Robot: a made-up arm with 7 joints. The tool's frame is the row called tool.
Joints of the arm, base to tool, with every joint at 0 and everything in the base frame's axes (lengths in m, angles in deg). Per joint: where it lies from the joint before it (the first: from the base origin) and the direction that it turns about. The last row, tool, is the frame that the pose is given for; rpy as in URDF.
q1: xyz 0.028 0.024 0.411 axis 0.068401 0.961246 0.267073
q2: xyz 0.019 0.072 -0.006 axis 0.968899 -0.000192 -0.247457
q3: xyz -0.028 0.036 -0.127 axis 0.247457 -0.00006 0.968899
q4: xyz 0.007 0.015 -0.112 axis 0.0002 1 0.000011
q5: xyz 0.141 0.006 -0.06 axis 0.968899 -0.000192 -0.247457
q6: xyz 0.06 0.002 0.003 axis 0.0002 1 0.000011
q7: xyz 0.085 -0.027 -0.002 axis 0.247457 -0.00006 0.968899
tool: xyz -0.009 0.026 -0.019 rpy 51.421 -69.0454 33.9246
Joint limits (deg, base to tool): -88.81..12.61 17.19..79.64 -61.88..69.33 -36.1..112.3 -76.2..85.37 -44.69..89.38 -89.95..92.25
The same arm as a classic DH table. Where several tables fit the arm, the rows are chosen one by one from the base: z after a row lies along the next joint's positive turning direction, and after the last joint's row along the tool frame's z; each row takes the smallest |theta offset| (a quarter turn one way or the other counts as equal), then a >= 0, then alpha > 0; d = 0 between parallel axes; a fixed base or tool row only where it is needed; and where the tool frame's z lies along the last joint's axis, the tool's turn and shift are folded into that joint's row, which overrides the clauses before.
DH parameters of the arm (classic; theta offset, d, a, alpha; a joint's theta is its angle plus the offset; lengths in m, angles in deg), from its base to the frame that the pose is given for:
base (fixed): -4.07 0.4038 0.0262 -74.51
q1: -75.12 0.0958 -0.0209 -90.00
q2: 74.00 0.0242 -0.0360 90.00
q3: 90.00 -0.2368 0.0345 -90.00
q4: 90.00 0.0210 0.0232 90.00
q5: 0.00 0.2089 -0.0178 -90.00
q6: -90.00 -0.0250 0.0829 90.00
q7: -5.89 0.0038 -0.0067 78.20
tool (fixed): 87.96 -0.0260 0.0000 0.00
Joint limits (deg, base to tool): -88.81..12.61 17.19..79.64 -61.88..69.33 -36.10..112.30 -76.20..85.37 -44.69..89.38 -89.95..92.25

